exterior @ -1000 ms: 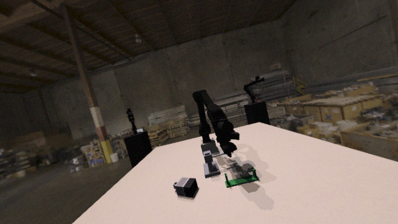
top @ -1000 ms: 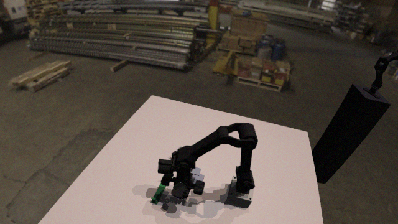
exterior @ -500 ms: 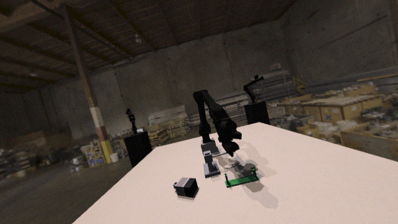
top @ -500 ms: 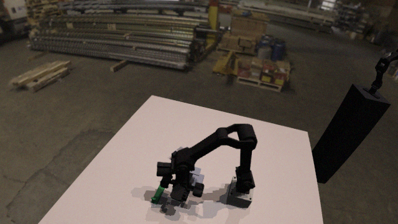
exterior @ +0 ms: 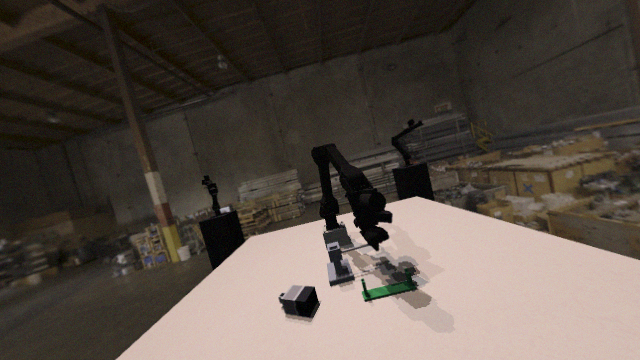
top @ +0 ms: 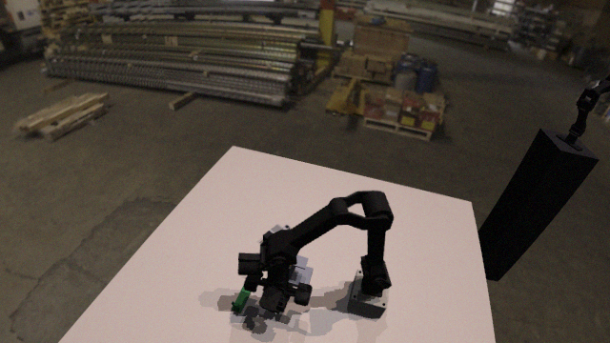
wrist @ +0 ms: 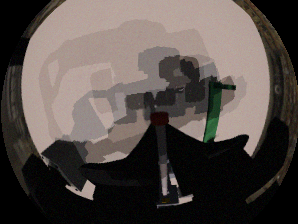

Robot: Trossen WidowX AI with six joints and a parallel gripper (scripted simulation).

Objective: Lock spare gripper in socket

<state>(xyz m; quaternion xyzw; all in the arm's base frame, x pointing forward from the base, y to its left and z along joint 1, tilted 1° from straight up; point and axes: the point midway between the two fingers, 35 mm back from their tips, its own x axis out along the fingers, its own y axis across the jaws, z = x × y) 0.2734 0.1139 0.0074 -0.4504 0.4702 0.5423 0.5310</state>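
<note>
Right now my gripper tip is 120 mm short of the green cradle, 30 mm to the left of it and 30 mm above it. Also, from my gripper tip: grey mount (10 mm behind, 140 mm to the right); then spare gripper (90 mm ahead, 280 mm to the right, 30 mm below).
</note>
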